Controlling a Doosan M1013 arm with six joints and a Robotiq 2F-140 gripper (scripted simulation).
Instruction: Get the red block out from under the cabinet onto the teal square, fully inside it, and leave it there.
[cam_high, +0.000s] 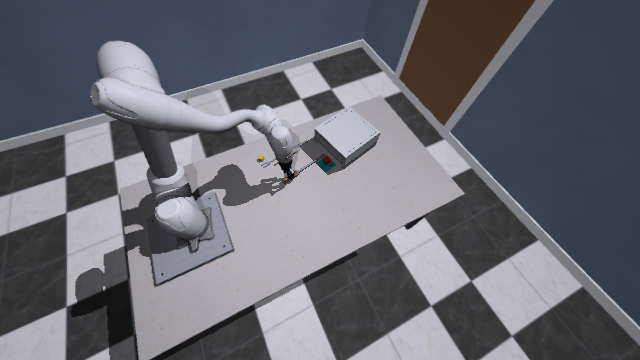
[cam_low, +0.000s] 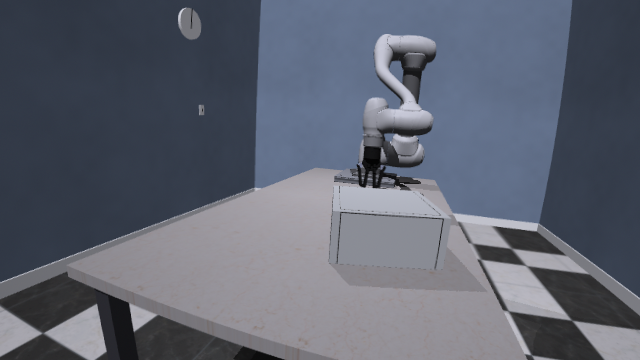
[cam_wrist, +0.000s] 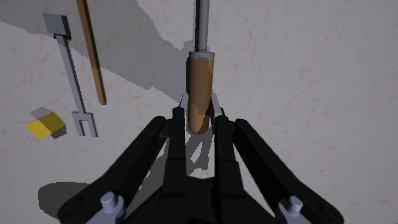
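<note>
Now: the hook tool 130 mm ahead of my hand, 10 mm to the left of it and 20 mm below it. The rest, counted from my hand: small yellow piece (130 mm behind, 190 mm to the left, 30 mm below); then thin brown stick (20 mm ahead, 160 mm to the left, 30 mm below); then grey forked tool (50 mm behind, 170 mm to the left, 30 mm below).
</note>
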